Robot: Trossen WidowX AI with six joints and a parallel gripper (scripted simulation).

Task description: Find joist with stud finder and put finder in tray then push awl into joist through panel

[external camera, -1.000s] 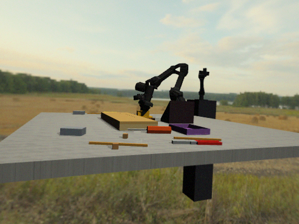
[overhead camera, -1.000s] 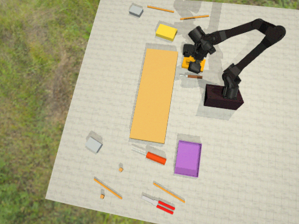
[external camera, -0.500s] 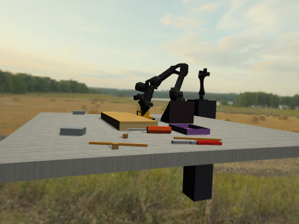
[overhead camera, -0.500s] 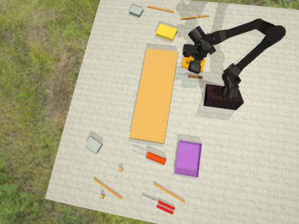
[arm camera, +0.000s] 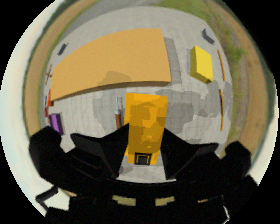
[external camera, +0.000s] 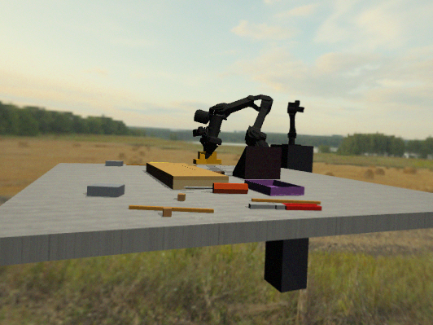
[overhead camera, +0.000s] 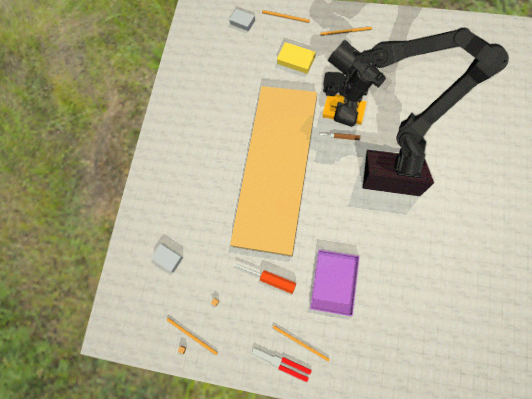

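The awl is 1 cm ahead of my gripper tip, 7 cm to the left of it and 6 cm below it. The rest, counted from my gripper tip: yellow block: 16 cm ahead, 20 cm to the right, 5 cm below; then purple tray: 3 cm behind, 52 cm to the left, 6 cm below; then yellow stud finder: 2 cm behind, 2 cm above.
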